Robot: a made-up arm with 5 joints.
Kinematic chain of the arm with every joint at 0, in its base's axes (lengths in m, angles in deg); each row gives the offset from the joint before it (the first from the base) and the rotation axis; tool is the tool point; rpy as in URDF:
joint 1: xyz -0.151 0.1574 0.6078 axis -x
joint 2: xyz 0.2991 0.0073 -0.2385 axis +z
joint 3: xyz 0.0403 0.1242 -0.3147 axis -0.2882 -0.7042 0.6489
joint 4: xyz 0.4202 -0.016 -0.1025 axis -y
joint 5: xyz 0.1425 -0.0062 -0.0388 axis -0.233 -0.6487 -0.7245
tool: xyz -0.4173 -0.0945 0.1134 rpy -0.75 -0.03 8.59
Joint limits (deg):
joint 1: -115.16..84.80
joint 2: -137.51..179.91
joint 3: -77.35..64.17
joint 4: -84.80..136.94
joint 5: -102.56..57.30
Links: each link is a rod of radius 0.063 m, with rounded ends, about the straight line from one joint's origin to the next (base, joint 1, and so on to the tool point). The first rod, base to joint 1, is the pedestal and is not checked.
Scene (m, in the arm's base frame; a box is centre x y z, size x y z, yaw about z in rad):
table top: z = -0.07
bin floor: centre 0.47 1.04 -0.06 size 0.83 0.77 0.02 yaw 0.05
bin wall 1: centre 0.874 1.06 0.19 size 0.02 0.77 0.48 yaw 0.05
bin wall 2: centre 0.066 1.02 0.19 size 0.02 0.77 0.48 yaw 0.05
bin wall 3: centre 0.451 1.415 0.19 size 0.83 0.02 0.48 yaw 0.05
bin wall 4: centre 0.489 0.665 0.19 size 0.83 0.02 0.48 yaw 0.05
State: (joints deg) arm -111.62 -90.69 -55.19 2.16 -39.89
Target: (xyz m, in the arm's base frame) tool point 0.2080 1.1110 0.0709
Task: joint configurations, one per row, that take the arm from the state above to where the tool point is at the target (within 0.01 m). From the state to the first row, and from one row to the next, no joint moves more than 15 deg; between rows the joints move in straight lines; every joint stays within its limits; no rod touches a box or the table.
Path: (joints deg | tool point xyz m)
1: -112.13 -77.76 -56.72 -1.91 -41.46 | -0.1509 0.8850 0.7451
2: -112.63 -64.83 -58.26 -5.98 -43.03 | -0.1240 0.9276 0.6914
3: -113.14 -51.90 -59.79 -10.05 -44.61 | -0.0795 0.9710 0.6463
4: -113.64 -38.97 -61.33 -14.12 -46.18 | -0.0201 1.0129 0.6137
5: -114.15 -26.04 -62.86 -18.19 -47.75 | 0.0508 1.0512 0.5965
6: -114.65 -13.11 -64.40 -22.26 -49.32 | 0.1284 1.0843 0.5965
7: -115.16 -0.18 -65.93 -26.33 -50.89 | 0.2080 1.1109 0.6142
8: -109.79 -14.77 -53.65 -22.91 -63.02 | 0.2152 1.1569 0.4570
9: -104.41 -29.36 -41.36 -19.48 -75.15 | 0.2182 1.1613 0.2721
10: -99.04 -43.95 -29.08 -16.05 -87.28 | 0.2080 1.1111 0.0710

